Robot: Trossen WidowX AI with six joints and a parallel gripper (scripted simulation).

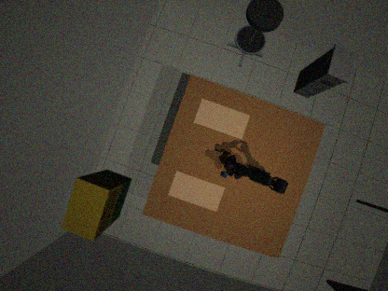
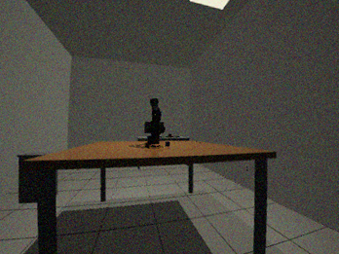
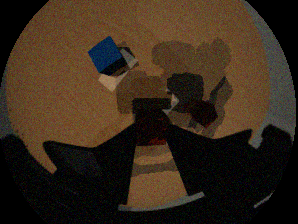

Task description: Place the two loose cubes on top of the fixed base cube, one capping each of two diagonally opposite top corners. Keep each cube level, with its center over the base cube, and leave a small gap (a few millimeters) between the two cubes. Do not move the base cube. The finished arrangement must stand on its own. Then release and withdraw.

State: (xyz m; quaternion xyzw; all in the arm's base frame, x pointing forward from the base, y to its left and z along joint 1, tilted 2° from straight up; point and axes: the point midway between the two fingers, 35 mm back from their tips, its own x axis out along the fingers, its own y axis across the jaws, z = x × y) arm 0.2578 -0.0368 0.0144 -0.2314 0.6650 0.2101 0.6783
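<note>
The blue cube is 4 cm ahead of my gripper tip, 10 cm to the left of it and 3 cm below it.
</note>
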